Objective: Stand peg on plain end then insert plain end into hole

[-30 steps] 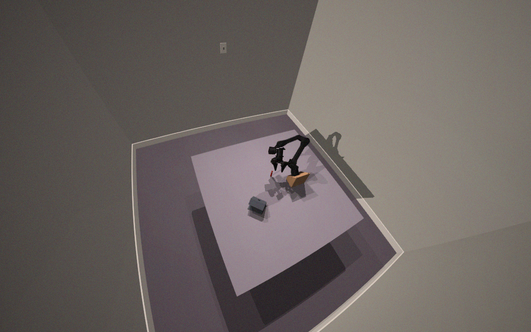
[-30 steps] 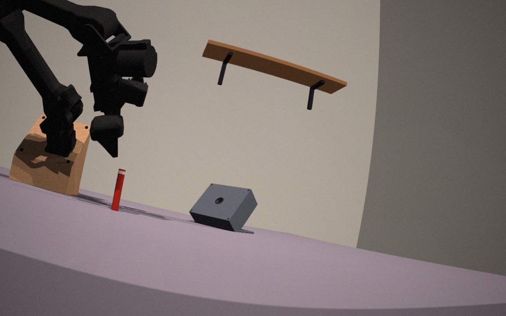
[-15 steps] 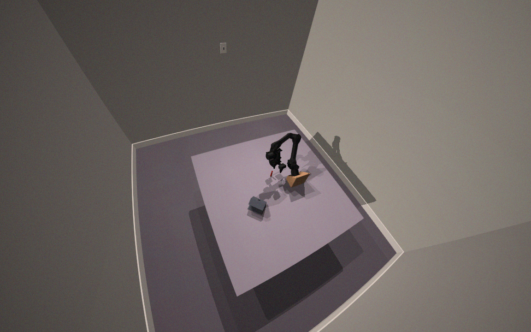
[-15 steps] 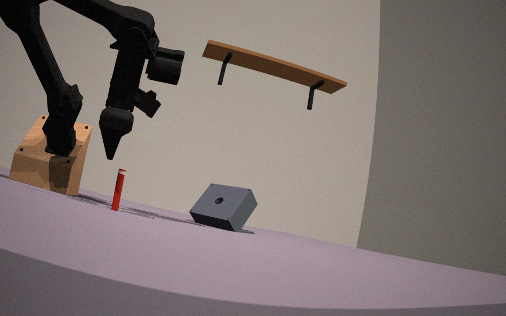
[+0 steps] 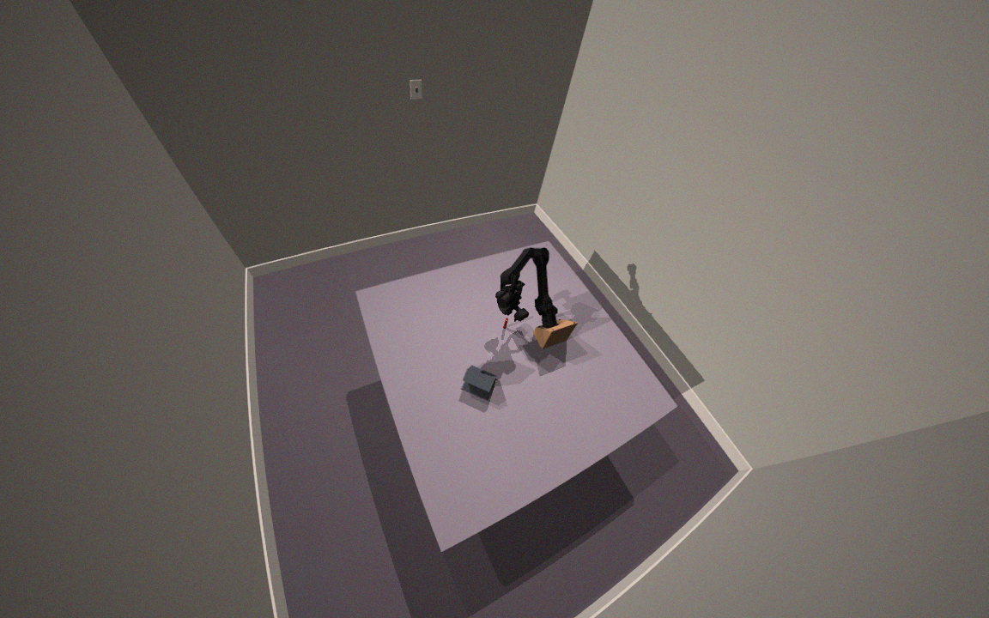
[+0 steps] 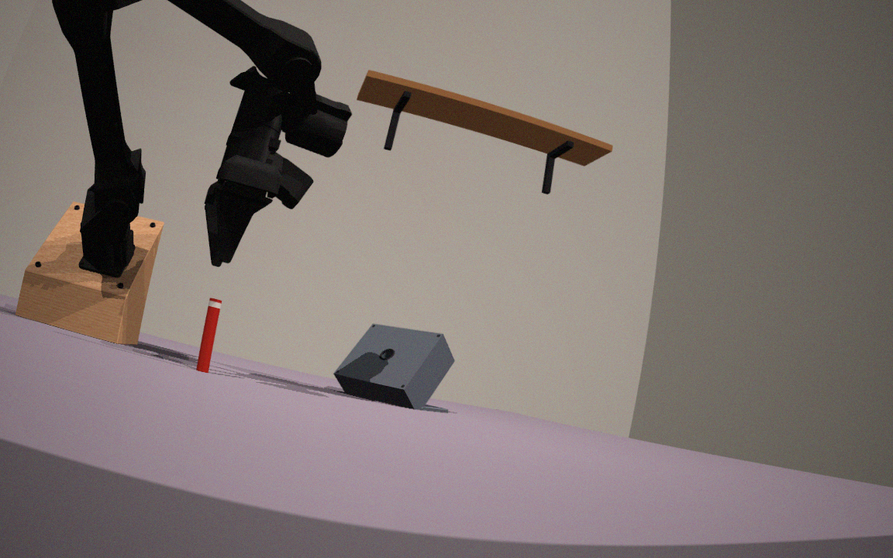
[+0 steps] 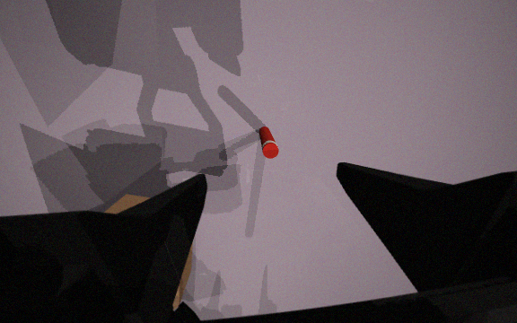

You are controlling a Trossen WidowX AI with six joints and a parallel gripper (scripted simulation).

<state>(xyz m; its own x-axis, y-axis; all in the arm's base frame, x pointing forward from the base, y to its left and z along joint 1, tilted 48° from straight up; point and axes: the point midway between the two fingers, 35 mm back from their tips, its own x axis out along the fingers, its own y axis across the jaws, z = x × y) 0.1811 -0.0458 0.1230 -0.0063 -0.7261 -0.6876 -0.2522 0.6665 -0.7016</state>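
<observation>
Right now the red peg is 6 cm below my gripper tip. Also, from my gripper tip: grey sloped panel (25 cm ahead, 24 cm to the left, 7 cm below).
</observation>
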